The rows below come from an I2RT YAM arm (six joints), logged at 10 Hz.
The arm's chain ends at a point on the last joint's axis. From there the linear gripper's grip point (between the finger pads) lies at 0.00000 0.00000 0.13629 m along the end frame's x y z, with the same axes.
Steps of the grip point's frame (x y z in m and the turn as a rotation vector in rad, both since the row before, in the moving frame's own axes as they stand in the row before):
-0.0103 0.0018 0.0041 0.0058 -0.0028 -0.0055
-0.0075 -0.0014 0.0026 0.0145 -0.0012 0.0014
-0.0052 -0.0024 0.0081 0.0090 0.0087 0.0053
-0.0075 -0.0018 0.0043 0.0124 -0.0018 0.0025
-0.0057 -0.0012 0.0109 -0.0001 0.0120 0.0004
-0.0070 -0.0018 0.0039 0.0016 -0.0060 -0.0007
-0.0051 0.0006 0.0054 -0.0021 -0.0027 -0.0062
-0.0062 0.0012 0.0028 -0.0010 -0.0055 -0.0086
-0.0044 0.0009 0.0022 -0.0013 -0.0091 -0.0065
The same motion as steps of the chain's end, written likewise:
-0.0099 0.0026 0.0041 0.0058 -0.0028 -0.0055
-0.0073 0.0006 0.0026 0.0145 -0.0012 0.0014
-0.0064 -0.0012 0.0081 0.0090 0.0087 0.0053
-0.0073 -0.0001 0.0043 0.0124 -0.0018 0.0025
-0.0073 -0.0012 0.0109 -0.0001 0.0120 0.0004
-0.0062 -0.0016 0.0039 0.0016 -0.0060 -0.0007
-0.0047 0.0003 0.0054 -0.0021 -0.0027 -0.0062
-0.0055 0.0011 0.0028 -0.0010 -0.0055 -0.0086
-0.0032 0.0007 0.0022 -0.0013 -0.0091 -0.0065

